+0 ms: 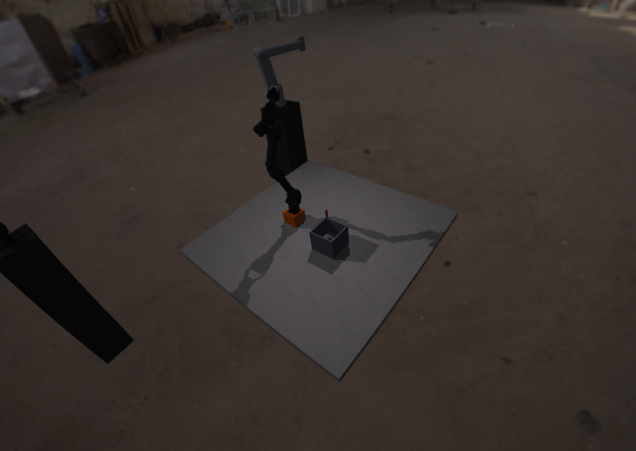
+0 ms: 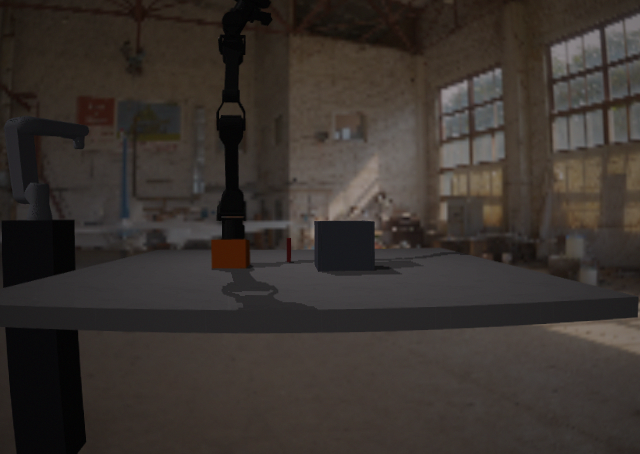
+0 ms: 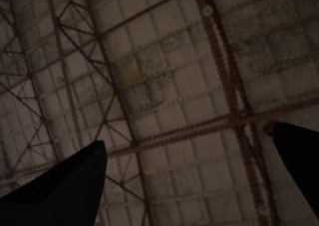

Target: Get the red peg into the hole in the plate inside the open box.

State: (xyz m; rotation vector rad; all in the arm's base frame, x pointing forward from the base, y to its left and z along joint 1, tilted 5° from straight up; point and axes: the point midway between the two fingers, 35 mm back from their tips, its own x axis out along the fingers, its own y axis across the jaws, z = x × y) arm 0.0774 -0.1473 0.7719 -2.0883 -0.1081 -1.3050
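The red peg lies 850 mm below my gripper tip, 200 mm to the left of it and 90 mm ahead of it. From my gripper tip the other things lie so: plate (850 mm below, 240 mm ahead).
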